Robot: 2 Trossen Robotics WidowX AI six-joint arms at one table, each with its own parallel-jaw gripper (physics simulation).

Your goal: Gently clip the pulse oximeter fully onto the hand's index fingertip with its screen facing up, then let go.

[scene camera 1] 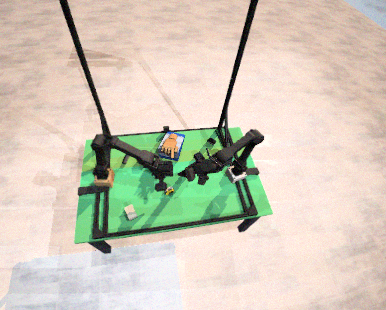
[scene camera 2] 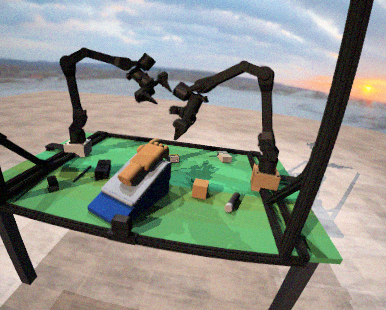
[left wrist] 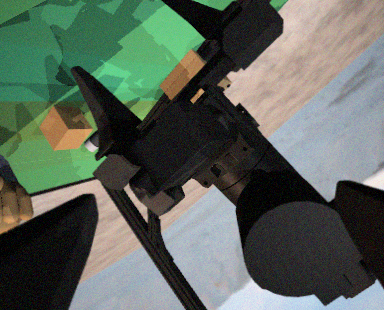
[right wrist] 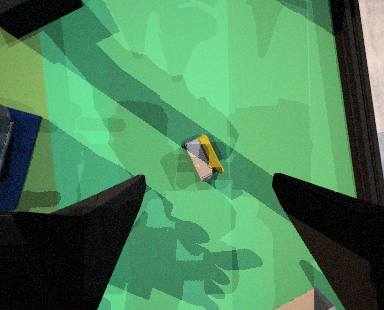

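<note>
The pulse oximeter, pale grey with a yellow part, lies on the green table, away from the hand. The orange hand rests on a sloped blue and grey stand, its index finger stretched out past the stand's edge in scene camera 1. My right gripper is open and empty, above the table; in its wrist view the oximeter shows ahead between the fingertips. My left gripper is open and empty, high up beside the right one. Which way the screen faces cannot be told.
The blue stand holds the hand. An orange cube and a dark cylinder lie beside it. A pale block lies near the right arm's side. A black block and pen lie beyond the stand.
</note>
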